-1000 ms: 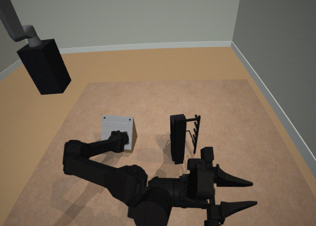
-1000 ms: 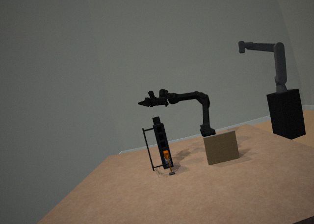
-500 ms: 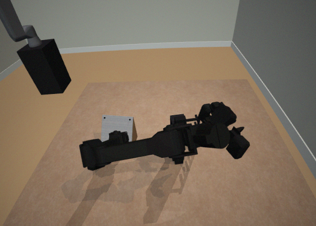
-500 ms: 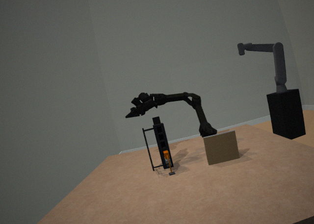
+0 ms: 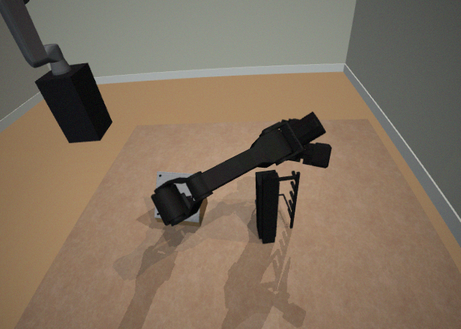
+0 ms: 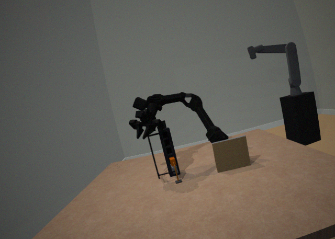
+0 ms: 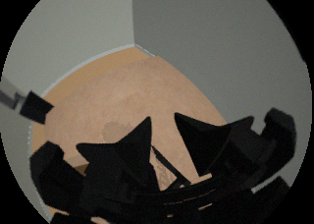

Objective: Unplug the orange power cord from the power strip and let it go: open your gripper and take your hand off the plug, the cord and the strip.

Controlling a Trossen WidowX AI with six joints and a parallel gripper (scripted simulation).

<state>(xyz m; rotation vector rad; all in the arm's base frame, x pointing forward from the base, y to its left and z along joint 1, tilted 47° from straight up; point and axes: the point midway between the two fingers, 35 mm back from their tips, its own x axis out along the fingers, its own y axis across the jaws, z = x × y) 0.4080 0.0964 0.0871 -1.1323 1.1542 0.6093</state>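
My gripper tip is now 120 mm past the orange plug, 30 mm to the left of it and 140 mm above it.
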